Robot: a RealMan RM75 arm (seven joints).
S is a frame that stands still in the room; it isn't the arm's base.
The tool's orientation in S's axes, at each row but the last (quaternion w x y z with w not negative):
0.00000 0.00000 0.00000 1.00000
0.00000 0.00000 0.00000 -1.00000
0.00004 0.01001 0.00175 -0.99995
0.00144 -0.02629 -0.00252 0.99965
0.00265 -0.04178 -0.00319 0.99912
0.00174 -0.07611 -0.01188 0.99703
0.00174 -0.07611 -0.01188 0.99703
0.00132 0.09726 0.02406 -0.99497
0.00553 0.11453 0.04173 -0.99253
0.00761 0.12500 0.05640 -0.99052
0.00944 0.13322 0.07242 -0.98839
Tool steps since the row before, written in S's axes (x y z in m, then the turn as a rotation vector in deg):
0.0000 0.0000 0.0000 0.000 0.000 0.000
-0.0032 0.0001 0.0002 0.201 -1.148 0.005
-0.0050 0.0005 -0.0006 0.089 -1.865 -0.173
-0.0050 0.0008 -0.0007 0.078 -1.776 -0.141
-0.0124 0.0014 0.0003 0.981 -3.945 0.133
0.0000 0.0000 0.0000 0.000 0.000 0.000
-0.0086 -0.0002 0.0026 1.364 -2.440 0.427
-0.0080 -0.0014 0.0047 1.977 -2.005 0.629
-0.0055 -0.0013 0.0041 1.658 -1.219 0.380
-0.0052 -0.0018 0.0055 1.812 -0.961 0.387
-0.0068 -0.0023 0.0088 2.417 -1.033 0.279
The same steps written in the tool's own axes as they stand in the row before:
0.0000 0.0000 0.0000 0.000 0.000 0.000
0.0032 -0.0001 0.0002 -0.201 1.148 0.005
0.0050 -0.0005 -0.0005 -0.085 1.866 -0.168
0.0050 -0.0008 -0.0004 -0.076 1.776 -0.136
0.0123 -0.0013 0.0013 -1.011 3.939 0.075
0.0000 0.0000 0.0000 0.000 0.000 0.000
0.0081 0.0002 0.0039 -1.426 2.427 0.272
0.0069 0.0011 0.0062 -2.065 1.987 0.330
0.0044 0.0008 0.0053 -1.699 1.218 0.095
0.0037 0.0010 0.0068 -1.850 0.965 0.034
0.0042 0.0008 0.0105 -2.405 1.074 -0.217

